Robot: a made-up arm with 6 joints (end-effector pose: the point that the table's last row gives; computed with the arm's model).
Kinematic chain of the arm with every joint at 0, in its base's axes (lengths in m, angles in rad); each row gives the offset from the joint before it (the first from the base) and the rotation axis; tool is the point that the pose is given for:
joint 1: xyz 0 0 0.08 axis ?
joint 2: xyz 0 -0.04 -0.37 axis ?
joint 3: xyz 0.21 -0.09 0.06 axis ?
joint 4: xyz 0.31 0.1 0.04 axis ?
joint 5: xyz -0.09 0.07 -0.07 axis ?
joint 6: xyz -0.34 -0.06 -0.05 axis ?
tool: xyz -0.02 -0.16 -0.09
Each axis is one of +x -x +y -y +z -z.
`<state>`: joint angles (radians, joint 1 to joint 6).
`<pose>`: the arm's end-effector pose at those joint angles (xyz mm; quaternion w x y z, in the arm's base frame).
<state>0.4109 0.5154 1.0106 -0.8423 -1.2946 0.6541</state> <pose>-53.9 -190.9 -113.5 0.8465 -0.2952 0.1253 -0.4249</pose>
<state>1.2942 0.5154 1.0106 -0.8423 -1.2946 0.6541</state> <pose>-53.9 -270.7 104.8 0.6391 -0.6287 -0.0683 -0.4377</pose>
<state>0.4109 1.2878 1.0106 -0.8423 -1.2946 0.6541</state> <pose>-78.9 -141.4 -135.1 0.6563 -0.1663 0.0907 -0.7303</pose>
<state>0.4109 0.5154 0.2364 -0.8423 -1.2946 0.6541</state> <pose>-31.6 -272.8 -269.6 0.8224 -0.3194 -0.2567 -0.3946</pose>
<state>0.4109 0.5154 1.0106 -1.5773 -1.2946 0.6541</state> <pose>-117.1 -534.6 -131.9 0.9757 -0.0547 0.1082 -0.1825</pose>
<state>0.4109 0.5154 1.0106 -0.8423 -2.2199 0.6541</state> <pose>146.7 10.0 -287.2 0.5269 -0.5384 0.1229 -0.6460</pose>
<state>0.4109 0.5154 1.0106 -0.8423 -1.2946 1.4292</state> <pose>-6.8 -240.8 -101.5 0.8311 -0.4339 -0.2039 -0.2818</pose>
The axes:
joint 1: -x
joint 2: -z
joint 3: +y
joint 4: -z
joint 5: +z
joint 6: -y

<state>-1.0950 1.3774 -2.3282 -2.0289 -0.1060 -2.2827</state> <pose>-431.2 -90.0 236.6 0.3278 -0.3601 0.7318 -0.4768</pose>
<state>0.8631 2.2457 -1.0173 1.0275 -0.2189 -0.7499</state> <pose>153.6 -666.5 252.1 0.0544 0.0827 -0.7824 -0.6148</pose>
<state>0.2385 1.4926 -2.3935 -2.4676 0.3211 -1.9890</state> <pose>-65.6 367.1 251.6 0.3333 0.5765 -0.4504 0.5948</pose>
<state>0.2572 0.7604 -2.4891 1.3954 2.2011 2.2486</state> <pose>-185.0 -189.5 57.2 0.4995 0.2198 0.4964 -0.6751</pose>
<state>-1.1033 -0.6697 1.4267 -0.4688 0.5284 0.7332</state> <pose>273.4 381.2 -393.5 0.4440 0.6257 0.1043 0.6329</pose>
